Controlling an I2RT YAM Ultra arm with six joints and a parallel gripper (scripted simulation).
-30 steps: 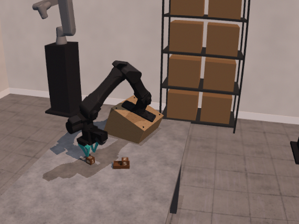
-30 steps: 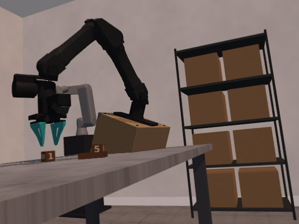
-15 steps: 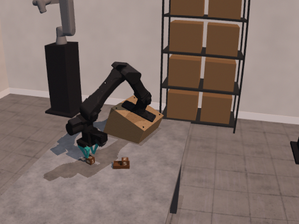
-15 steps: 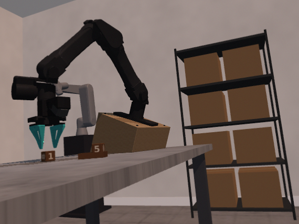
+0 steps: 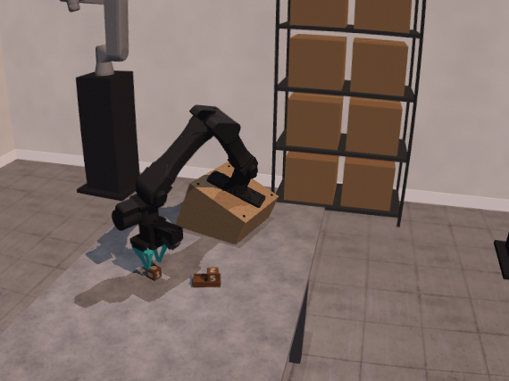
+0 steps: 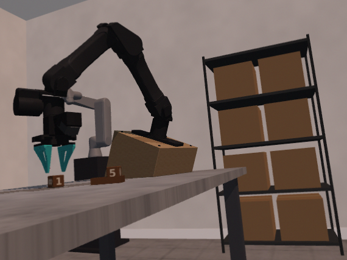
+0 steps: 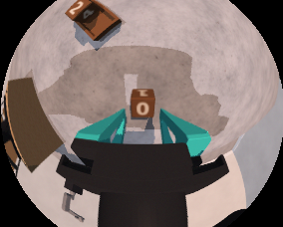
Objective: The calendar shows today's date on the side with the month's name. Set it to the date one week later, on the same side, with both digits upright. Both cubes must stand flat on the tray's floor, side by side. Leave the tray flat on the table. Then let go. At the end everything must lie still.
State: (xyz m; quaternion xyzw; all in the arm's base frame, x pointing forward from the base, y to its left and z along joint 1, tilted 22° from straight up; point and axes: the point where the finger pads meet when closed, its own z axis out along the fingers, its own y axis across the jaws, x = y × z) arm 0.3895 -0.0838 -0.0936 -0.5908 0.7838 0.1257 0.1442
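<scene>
My gripper is now 30 mm above the brown cube. Round my hand: brown calendar tray: 150 mm to the left, 40 mm below, 30 mm behind.
</scene>
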